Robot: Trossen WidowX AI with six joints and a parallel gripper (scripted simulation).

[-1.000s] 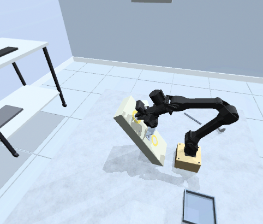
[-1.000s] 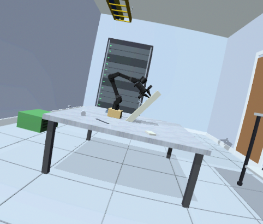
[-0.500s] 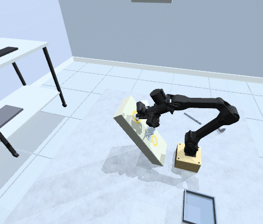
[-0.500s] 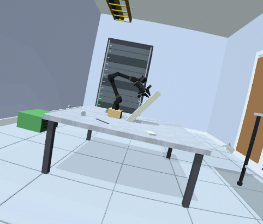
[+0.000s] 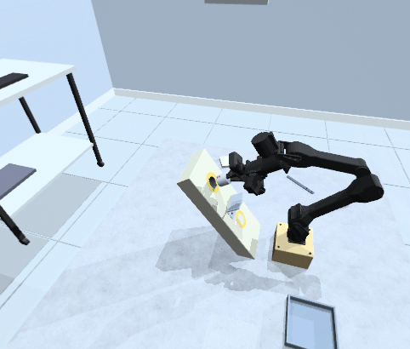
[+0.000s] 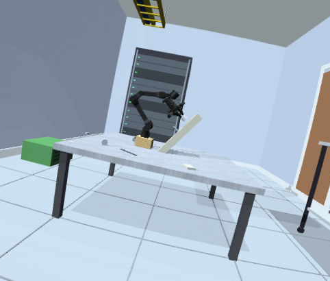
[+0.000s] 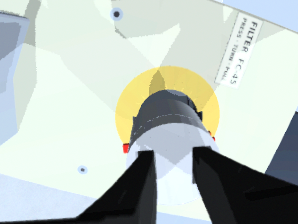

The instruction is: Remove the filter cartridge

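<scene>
The round filter cartridge is 1 cm below my gripper tip and 1 cm ahead of it. Also, from my gripper tip: tray: 34 cm behind, 31 cm below, 30 cm to the left; white flat block: 50 cm to the right, 31 cm below, 8 cm ahead; grey bracket: 13 cm below, 4 cm behind.
</scene>
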